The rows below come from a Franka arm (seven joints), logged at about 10 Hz.
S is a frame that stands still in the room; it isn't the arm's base.
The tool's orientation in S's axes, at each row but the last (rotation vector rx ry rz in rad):
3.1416, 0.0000, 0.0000
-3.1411, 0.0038, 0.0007
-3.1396, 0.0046, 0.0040
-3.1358, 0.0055, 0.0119
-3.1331, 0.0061, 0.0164
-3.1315, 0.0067, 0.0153
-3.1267, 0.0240, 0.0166
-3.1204, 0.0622, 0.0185
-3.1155, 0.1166, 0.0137
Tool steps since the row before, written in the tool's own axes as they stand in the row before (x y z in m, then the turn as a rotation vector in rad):
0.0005, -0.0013, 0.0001, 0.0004, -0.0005, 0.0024
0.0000, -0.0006, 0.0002, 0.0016, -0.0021, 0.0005
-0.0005, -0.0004, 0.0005, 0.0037, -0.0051, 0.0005
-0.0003, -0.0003, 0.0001, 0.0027, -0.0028, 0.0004
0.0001, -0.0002, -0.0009, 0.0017, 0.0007, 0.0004
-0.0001, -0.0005, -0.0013, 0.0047, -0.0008, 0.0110
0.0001, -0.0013, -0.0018, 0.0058, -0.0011, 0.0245
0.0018, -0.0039, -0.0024, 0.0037, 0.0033, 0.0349
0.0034, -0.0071, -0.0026, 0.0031, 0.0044, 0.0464
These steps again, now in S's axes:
0.0005, 0.0013, -0.0001, 0.0004, 0.0005, -0.0024
0.0000, 0.0006, -0.0002, 0.0016, 0.0021, -0.0005
-0.0005, 0.0004, -0.0005, 0.0037, 0.0051, -0.0005
-0.0003, 0.0003, -0.0001, 0.0027, 0.0028, -0.0004
0.0001, 0.0002, 0.0009, 0.0017, -0.0007, -0.0004
-0.0001, 0.0005, 0.0013, 0.0046, 0.0009, -0.0110
0.0001, 0.0013, 0.0018, 0.0056, 0.0014, -0.0245
0.0020, 0.0038, 0.0025, 0.0032, -0.0027, -0.0350
0.0039, 0.0068, 0.0027, 0.0024, -0.0035, -0.0465

